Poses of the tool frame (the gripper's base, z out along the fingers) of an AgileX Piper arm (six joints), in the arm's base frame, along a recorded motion.
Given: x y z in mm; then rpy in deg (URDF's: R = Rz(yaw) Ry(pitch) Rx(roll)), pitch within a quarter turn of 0, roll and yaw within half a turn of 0.
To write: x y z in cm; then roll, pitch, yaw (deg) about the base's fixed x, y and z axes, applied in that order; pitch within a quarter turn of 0, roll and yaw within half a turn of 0. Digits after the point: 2 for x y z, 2 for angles.
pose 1, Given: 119.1 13.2 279.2 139.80 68.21 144.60
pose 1, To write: 11.91 1.32 27.92 139.80 68.21 144.60
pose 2, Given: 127.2 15.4 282.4 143.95 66.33 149.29
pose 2, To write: 12.72 1.54 28.24 143.95 66.33 149.29
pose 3, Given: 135.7 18.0 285.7 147.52 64.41 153.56
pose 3, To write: 13.57 1.80 28.57 147.52 64.41 153.56
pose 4, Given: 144.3 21.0 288.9 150.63 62.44 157.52
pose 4, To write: 14.43 2.10 28.89 150.63 62.44 157.52
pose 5, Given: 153.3 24.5 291.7 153.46 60.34 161.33
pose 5, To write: 15.33 2.45 29.17 153.46 60.34 161.33
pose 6, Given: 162.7 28.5 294.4 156.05 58.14 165.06
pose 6, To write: 16.27 2.85 29.44 156.05 58.14 165.06
